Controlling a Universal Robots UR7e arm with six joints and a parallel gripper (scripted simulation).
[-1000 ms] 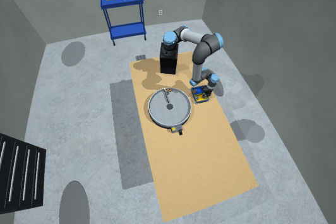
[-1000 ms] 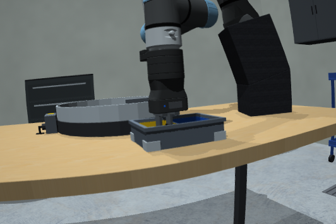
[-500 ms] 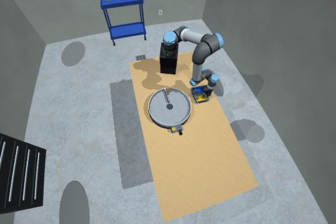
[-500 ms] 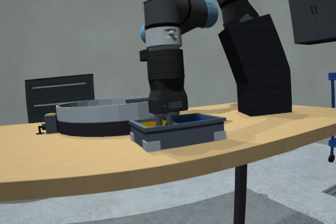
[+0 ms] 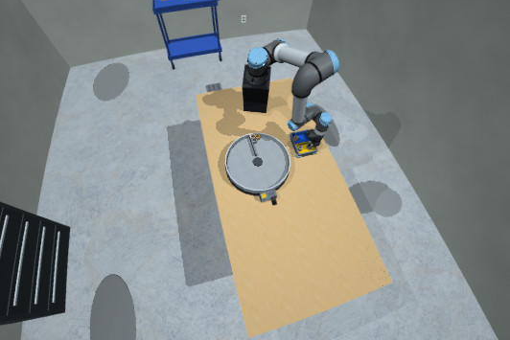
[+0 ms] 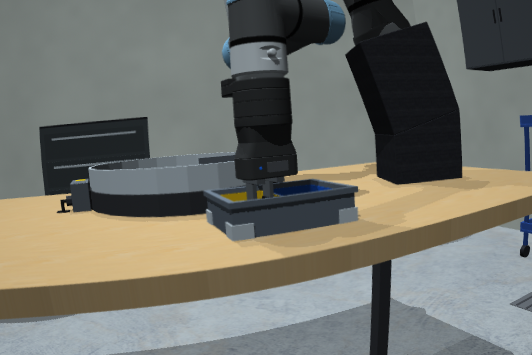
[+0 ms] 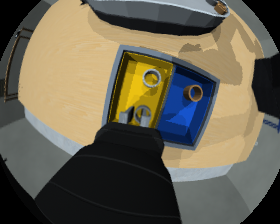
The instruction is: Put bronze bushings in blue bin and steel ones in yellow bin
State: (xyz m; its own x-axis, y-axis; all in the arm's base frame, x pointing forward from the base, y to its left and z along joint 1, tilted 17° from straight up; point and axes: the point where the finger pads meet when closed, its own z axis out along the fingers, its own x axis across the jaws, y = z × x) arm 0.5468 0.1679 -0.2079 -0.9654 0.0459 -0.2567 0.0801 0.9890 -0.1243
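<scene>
Now: hand 40 mm past the grey two-part tray and 30 mm to the left of it. From my hand the other things lie so: round grey turntable 400 mm to the right, 30 mm behind, 20 mm above.
</scene>
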